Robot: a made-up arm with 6 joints. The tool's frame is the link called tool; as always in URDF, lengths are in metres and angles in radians. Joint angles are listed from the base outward. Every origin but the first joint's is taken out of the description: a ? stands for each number. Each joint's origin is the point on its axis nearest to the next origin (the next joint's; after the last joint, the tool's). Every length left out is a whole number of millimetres.
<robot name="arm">
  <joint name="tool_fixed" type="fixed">
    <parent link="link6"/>
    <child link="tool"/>
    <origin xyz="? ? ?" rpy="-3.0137 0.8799 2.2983"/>
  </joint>
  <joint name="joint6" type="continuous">
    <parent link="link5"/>
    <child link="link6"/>
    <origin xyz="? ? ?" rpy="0 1.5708 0"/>
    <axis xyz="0 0 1"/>
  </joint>
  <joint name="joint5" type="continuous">
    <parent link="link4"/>
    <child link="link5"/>
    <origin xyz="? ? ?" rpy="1.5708 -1.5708 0"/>
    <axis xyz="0 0 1"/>
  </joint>
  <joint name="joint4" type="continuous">
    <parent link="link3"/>
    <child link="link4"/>
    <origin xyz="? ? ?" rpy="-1.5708 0 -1.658"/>
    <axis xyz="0 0 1"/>
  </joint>
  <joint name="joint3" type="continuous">
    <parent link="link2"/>
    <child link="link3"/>
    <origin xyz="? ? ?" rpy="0 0 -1.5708"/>
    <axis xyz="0 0 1"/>
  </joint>
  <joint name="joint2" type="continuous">
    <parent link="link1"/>
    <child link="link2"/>
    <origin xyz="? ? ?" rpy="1.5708 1.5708 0"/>
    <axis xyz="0 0 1"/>
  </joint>
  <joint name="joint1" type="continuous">
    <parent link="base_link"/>
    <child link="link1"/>
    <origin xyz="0.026 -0.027 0.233" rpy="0 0 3.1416"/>
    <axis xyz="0 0 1"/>
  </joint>
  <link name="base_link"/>
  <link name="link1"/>
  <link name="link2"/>
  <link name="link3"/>
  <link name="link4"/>
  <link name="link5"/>
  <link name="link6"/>
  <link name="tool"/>
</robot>
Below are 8 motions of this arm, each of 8 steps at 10 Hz.
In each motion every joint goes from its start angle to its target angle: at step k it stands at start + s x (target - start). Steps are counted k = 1, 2, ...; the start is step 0. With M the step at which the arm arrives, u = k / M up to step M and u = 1 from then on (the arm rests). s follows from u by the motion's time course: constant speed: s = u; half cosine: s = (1 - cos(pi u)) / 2; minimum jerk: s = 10 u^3 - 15 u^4 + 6 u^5.
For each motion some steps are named. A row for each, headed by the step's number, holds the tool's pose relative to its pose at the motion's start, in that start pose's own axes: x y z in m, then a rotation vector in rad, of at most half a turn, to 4 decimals.
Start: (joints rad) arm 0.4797 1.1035 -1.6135 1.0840 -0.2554 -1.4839
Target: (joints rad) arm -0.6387 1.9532 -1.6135 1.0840 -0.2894 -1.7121
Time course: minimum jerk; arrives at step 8
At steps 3, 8:
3: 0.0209 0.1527 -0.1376 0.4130 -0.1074 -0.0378
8: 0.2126 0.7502 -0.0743 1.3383 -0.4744 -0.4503

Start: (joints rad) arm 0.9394 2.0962 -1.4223 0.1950 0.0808 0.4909
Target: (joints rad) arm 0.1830 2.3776 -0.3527 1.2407 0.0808 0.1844
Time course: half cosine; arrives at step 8
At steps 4, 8:
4: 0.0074 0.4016 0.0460 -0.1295 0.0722 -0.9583
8: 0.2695 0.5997 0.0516 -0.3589 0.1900 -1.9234

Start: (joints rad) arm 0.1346 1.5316 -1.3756 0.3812 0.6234 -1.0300
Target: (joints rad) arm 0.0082 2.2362 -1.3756 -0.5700 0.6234 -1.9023
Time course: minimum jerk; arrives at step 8
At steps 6, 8:
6: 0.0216 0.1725 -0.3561 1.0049 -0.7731 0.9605
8: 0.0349 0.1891 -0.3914 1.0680 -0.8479 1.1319

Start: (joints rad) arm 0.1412 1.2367 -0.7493 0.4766 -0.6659 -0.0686
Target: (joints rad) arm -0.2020 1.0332 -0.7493 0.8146 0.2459 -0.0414
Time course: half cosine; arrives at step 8
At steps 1, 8:
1: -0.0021 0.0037 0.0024 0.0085 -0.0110 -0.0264
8: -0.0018 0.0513 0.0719 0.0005 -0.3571 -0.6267

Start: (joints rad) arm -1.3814 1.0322 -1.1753 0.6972 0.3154 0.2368
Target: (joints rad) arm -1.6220 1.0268 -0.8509 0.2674 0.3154 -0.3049
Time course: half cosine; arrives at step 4
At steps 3, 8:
3: -0.0494 0.1605 0.0683 0.8164 0.1982 0.1201
8: -0.0516 0.1886 0.0827 0.9585 0.1998 0.1283

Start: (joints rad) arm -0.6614 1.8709 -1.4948 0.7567 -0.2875 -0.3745
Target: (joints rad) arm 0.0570 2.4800 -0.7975 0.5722 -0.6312 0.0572
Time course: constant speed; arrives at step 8
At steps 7, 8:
7: 0.4852 0.3731 -0.1742 0.5797 -0.7058 -0.0445
8: 0.5304 0.4264 -0.1398 0.6845 -0.7780 -0.0145

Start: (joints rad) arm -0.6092 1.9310 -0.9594 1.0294 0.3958 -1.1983
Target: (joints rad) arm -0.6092 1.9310 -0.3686 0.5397 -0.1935 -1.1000
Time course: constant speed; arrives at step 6
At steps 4, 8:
4: 0.0878 0.1306 -0.1226 0.3889 -0.0556 -0.1650
8: 0.1502 0.1778 -0.1641 0.5624 -0.0754 -0.1524

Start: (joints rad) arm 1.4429 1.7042 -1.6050 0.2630 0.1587 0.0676
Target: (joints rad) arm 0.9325 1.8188 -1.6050 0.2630 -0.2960 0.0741
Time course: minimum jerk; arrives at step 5
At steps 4, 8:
4: -0.1213 0.2032 0.2186 0.0109 0.6548 -0.1139
8: -0.1231 0.2162 0.2343 0.0162 0.6951 -0.1183

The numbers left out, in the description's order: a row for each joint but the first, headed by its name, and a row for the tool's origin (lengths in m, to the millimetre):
tool: -0.012 -0.014 0
joint6: 0.143 0.015 0
joint5: -0.014 0.022 0
joint4: 0.403 -0.066 0
joint3: -0.048 0.347 0
joint2: 0.018 0.007 0

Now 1 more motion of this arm.
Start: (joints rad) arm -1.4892 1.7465 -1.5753 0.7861 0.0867 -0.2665
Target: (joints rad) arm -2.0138 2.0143 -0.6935 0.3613 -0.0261 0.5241
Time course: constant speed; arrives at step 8
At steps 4, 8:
4: 0.0040 0.3562 0.0286 0.1367 0.0728 -0.6615
8: 0.1933 0.6061 0.0997 0.1690 0.1781 -1.3337

